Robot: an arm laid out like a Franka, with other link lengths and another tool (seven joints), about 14 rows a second.
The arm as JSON. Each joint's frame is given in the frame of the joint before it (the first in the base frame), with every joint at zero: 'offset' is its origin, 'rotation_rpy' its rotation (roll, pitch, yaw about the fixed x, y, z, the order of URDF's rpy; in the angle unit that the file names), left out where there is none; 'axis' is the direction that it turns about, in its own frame. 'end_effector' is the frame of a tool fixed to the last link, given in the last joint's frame.
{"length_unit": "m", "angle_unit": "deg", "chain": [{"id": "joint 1", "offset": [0.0, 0.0, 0.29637], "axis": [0.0, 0.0, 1.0]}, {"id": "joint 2", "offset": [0.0, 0.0, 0.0], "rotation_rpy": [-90.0, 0.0, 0.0], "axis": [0.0, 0.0, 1.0]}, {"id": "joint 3", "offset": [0.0, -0.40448, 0.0], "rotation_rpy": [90.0, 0.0, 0.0], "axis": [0.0, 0.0, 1.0]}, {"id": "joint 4", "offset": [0.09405, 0.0, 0.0], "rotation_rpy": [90.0, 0.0, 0.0], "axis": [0.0, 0.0, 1.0]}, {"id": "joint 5", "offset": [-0.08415, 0.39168, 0.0], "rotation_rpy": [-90.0, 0.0, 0.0], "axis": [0.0, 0.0, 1.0]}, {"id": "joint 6", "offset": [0.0, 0.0, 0.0], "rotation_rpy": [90.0, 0.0, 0.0], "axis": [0.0, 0.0, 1.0]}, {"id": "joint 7", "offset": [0.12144, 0.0, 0.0], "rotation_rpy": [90.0, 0.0, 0.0], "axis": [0.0, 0.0, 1.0]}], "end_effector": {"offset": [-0.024, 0.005, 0.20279], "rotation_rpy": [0.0, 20.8, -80.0]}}
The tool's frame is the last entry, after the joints.
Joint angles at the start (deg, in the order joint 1, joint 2, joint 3, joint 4, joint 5, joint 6, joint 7):
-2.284, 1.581, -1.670, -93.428, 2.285, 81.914, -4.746
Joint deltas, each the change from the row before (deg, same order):
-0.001, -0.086, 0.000, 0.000, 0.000, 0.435, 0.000
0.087, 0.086, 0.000, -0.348, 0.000, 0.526, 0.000
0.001, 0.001, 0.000, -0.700, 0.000, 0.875, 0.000
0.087, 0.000, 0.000, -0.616, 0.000, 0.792, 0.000
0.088, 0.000, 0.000, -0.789, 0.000, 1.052, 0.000
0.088, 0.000, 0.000, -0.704, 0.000, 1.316, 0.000
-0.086, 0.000, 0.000, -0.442, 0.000, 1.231, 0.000
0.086, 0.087, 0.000, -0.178, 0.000, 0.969, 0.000
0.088, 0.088, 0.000, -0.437, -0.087, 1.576, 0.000
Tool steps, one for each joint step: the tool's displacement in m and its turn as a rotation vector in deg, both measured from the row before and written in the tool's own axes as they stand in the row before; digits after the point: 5 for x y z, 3 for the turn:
0.00062, 0.00100, -0.00135, -0.484, 0.050, -0.187
-0.00015, 0.00189, 0.00289, -0.061, -0.011, -0.095
-0.00155, 0.00222, 0.00405, -0.172, 0.019, -0.037
-0.00059, 0.00189, 0.00386, -0.141, 0.000, -0.118
-0.00095, 0.00249, 0.00483, -0.224, 0.008, -0.144
-0.00043, 0.00346, 0.00379, -0.548, 0.040, -0.270
-0.00118, 0.00366, 0.00124, -0.773, 0.089, -0.184
0.00079, 0.00347, 0.00100, -0.628, 0.047, -0.317
0.00016, 0.00509, 0.00202, -0.961, -0.007, -0.435

